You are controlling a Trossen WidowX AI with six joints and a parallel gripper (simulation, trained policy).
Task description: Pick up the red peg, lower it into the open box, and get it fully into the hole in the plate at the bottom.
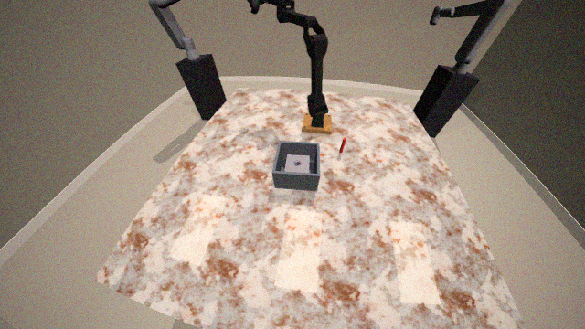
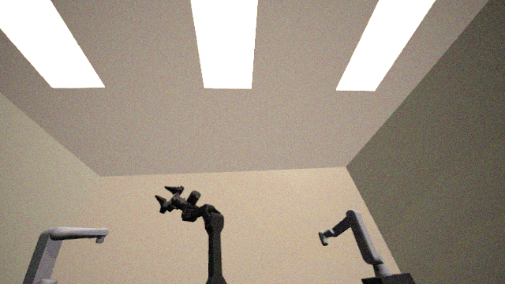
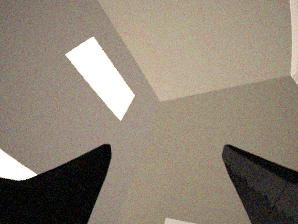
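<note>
My gripper tip is now 57 cm above the red peg, 49 cm to the right of it and 35 cm short of it. Also, from my gripper tip: grey box (58 cm below, 50 cm ahead, 31 cm to the left); plate (56 cm below, 50 cm ahead, 31 cm to the left).
</note>
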